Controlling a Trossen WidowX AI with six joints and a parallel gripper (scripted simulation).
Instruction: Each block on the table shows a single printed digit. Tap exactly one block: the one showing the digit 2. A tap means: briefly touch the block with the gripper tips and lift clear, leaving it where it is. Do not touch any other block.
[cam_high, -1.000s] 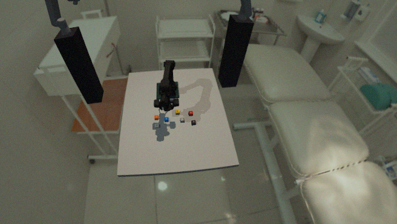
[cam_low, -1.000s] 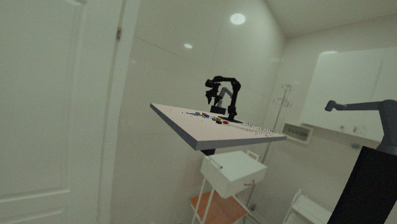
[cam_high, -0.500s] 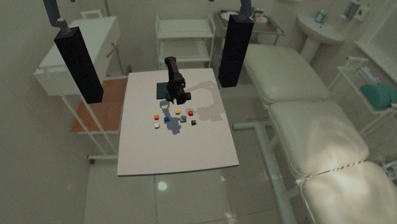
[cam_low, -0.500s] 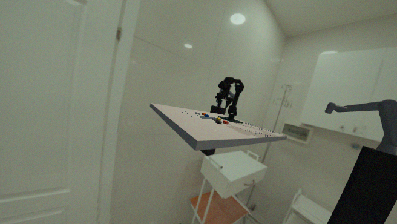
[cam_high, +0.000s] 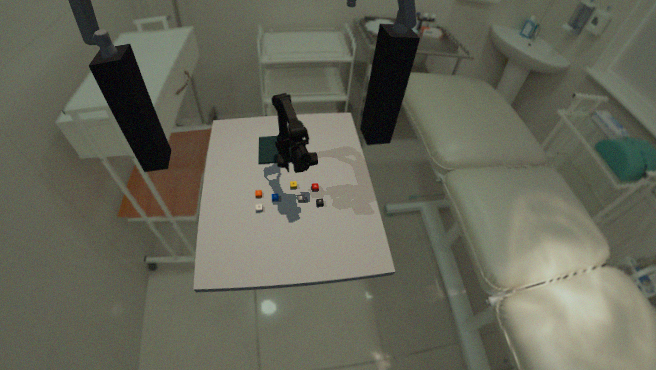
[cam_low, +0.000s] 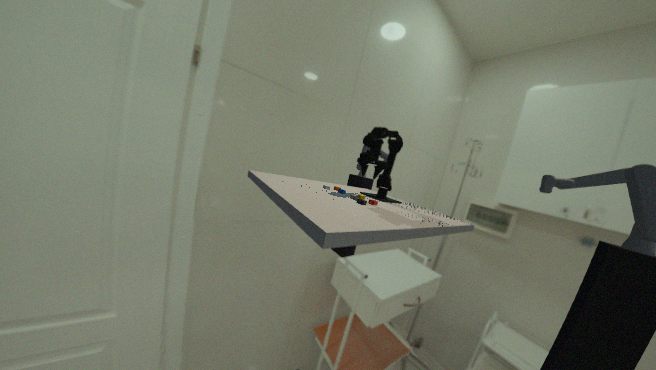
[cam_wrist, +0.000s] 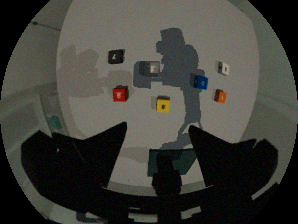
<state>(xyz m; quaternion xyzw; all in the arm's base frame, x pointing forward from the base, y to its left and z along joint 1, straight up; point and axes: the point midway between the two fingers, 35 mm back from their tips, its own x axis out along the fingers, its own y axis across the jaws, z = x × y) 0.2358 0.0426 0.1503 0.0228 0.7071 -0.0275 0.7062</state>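
Now: the white block 11 cm ahead of my gripper tip, 21 cm to the right of it and 12 cm below it. The rest, counted from my gripper tip: grey block (8 cm ahead, 1 cm to the left, 12 cm below); then yellow block (1 cm behind, 2 cm to the right, 12 cm below); then red block (2 cm ahead, 9 cm to the left, 12 cm below).
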